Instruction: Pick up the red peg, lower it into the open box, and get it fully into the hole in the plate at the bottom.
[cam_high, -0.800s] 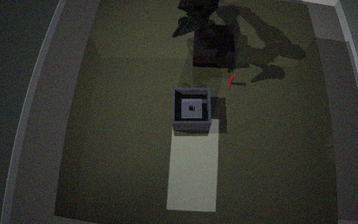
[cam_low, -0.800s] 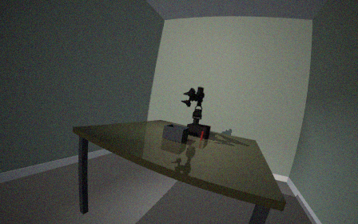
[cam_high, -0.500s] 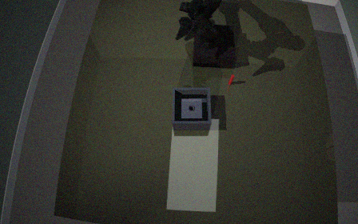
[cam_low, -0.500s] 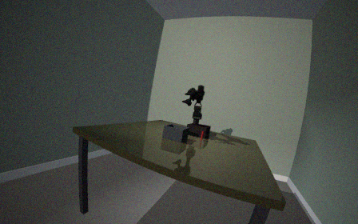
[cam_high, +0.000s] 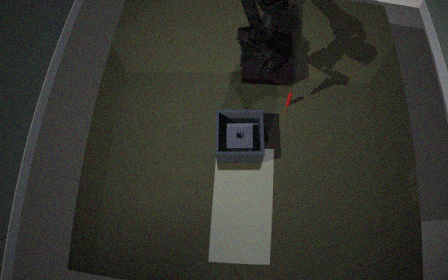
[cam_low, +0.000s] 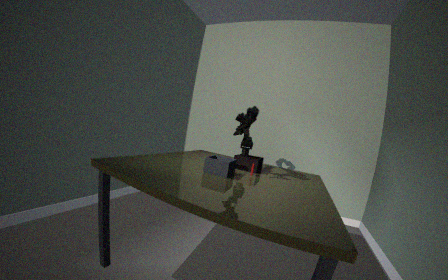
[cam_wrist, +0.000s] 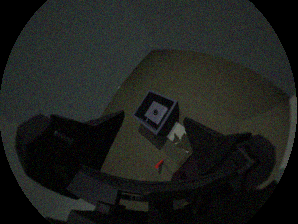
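The red peg lies 60 mm behind my gripper tip, 150 mm to the left of it and 240 mm below it. From my gripper tip the other things lie so: grey-blue box 120 mm ahead, 10 mm to the right, 250 mm below.
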